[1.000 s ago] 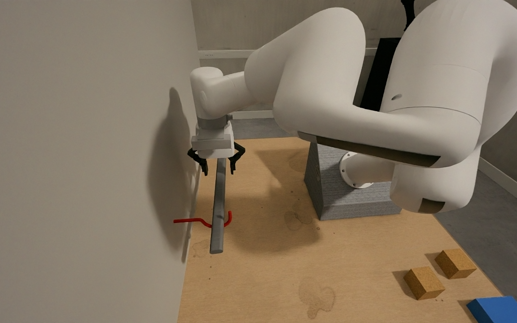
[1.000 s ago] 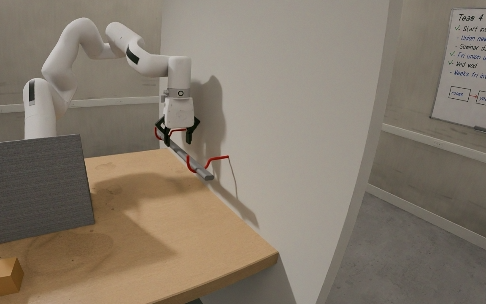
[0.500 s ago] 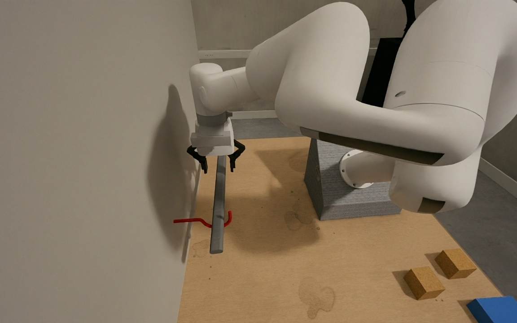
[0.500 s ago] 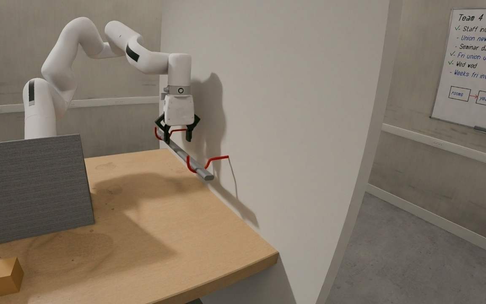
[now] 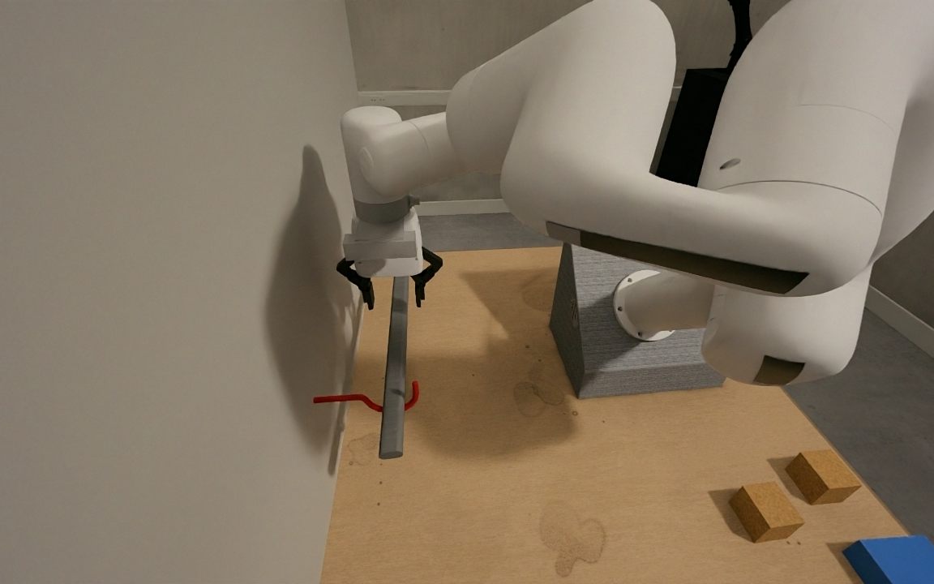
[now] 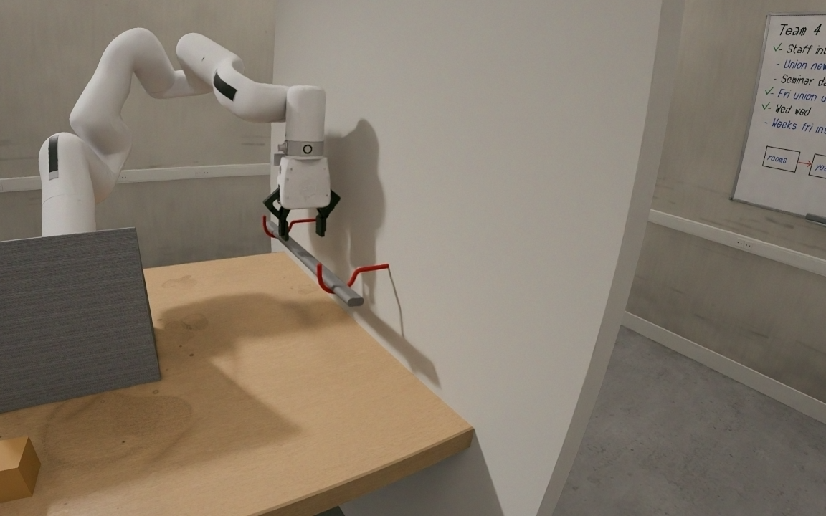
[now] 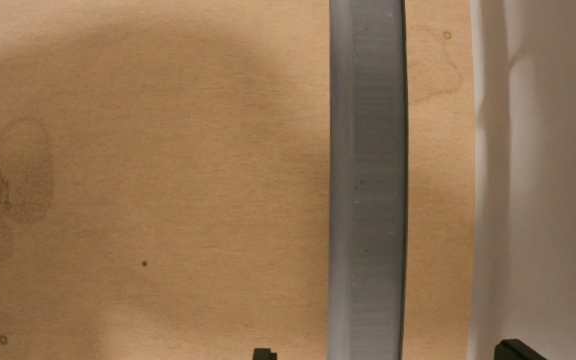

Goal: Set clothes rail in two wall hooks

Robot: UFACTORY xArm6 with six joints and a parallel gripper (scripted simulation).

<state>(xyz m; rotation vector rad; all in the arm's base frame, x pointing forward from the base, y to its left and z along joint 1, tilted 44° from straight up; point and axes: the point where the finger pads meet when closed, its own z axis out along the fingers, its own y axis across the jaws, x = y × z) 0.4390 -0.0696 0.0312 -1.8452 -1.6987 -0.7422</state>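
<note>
The grey clothes rail lies 50 mm below my hand. The rest, counted from my hand: white wall 230 mm above, 120 mm ahead, 10 mm to the right; then blue block 620 mm behind, 430 mm to the left, 180 mm below.
</note>
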